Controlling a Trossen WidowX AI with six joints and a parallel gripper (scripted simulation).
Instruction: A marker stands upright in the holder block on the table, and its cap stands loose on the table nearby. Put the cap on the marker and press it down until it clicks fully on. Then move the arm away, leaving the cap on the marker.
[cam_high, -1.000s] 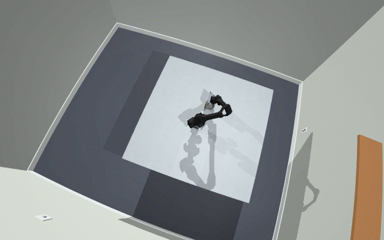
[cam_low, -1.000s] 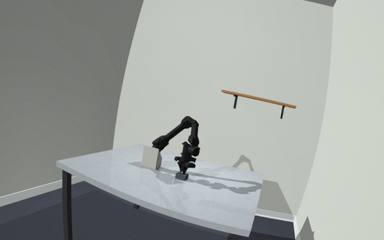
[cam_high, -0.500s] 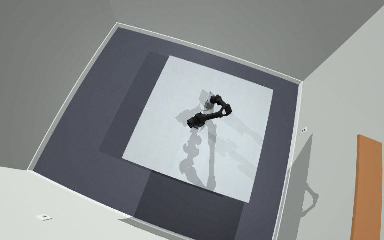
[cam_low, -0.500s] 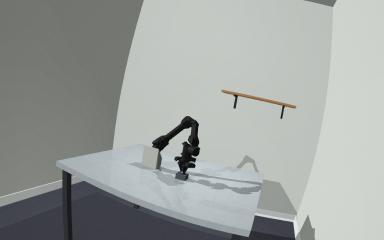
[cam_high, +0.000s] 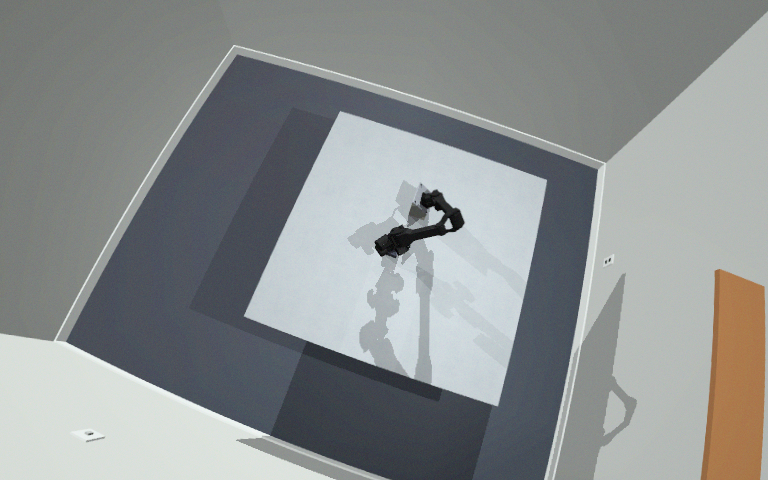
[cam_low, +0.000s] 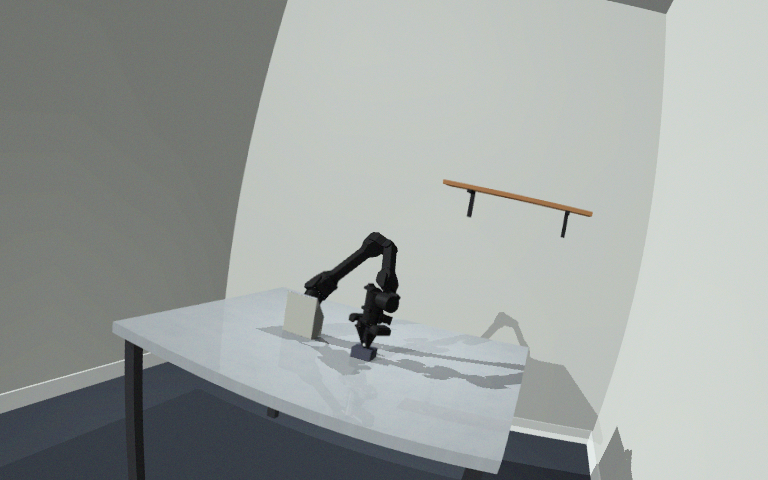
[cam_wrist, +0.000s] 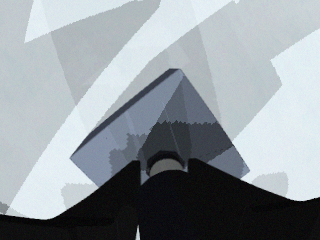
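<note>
Now: gripper tip 20 mm above the holder block. The rest, counted from my gripper tip: dark cap: 50 mm above.
</note>
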